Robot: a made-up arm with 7 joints.
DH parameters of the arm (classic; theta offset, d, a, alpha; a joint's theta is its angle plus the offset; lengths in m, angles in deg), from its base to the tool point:
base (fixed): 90 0.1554 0 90
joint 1: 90 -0.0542 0.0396 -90
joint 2: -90 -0.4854 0.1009 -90
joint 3: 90 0.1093 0.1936 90
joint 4: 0 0.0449 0.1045 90
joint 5: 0 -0.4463 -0.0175 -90
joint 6: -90 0.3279 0.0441 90
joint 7: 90 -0.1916 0.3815 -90
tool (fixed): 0 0.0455 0 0
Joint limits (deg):
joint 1: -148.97..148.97
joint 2: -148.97..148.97
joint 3: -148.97..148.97
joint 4: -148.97..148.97
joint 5: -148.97..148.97
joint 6: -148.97..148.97
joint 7: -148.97..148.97
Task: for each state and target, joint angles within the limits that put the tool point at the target. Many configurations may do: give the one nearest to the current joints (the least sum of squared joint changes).
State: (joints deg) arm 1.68 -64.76 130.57 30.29 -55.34 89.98 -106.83
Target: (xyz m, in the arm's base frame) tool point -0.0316 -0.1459 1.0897
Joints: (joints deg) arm 9.97 -37.00 122.41 4.92 -48.03 81.82 -96.71
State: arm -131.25 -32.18 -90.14 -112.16 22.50 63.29 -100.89
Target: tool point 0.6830 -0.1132 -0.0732
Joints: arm -116.47 8.88 -60.39 -97.34 43.13 42.34 -108.21
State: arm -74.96 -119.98 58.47 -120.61 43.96 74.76 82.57
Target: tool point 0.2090 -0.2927 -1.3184
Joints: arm -104.53 -124.68 31.80 -108.66 34.03 65.81 64.59
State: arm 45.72 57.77 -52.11 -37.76 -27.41 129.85 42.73
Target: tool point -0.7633 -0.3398 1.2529
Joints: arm 47.48 101.58 -37.00 -26.12 -32.91 111.88 27.44
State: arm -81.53 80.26 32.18 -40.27 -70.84 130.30 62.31
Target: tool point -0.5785 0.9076 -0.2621
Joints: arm -61.06 95.65 6.11 -16.84 -35.73 131.74 85.41
